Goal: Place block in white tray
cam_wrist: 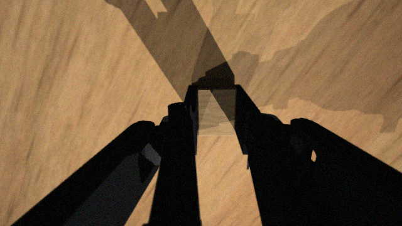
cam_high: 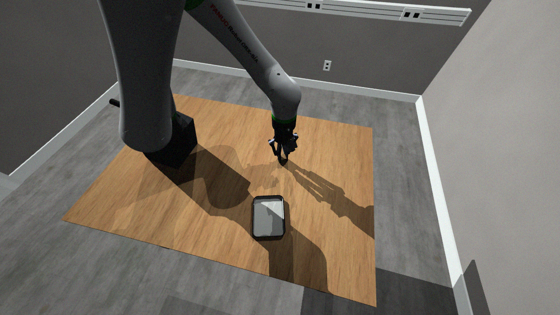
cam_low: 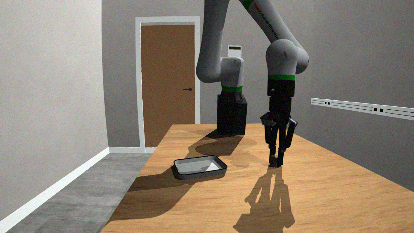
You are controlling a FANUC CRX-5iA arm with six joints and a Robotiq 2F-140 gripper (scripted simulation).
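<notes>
Right now the white tray is 28 cm to the right of my hand, 3 cm ahead of it and 2 cm below it. Also, from my hand: wooden block 2 cm below.
</notes>
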